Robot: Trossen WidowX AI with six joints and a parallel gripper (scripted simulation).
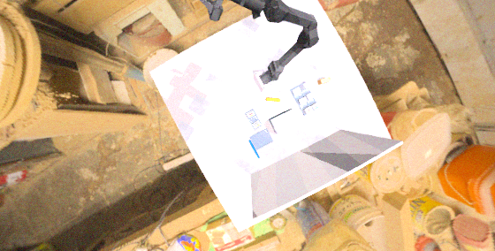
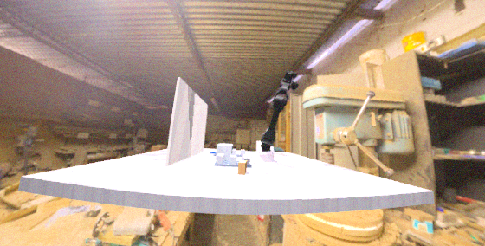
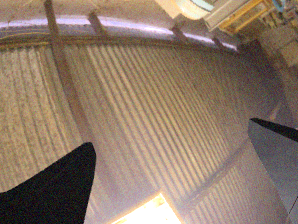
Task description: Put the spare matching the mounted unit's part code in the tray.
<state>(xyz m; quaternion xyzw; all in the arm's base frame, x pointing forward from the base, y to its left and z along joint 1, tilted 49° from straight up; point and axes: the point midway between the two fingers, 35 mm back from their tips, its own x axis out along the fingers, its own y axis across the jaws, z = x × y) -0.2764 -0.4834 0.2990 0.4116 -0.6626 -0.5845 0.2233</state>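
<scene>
My gripper tip is 650 mm above the white spare block, 490 mm short of it and 330 mm to the right of it. The rest, counted from my gripper tip: mounted unit: 640 mm below, 540 mm ahead, 100 mm to the left; then tall white panel: 780 mm ahead, 460 mm below, 70 mm to the left; then blue-rimmed tray: 690 mm below, 570 mm ahead, 90 mm to the right.
</scene>
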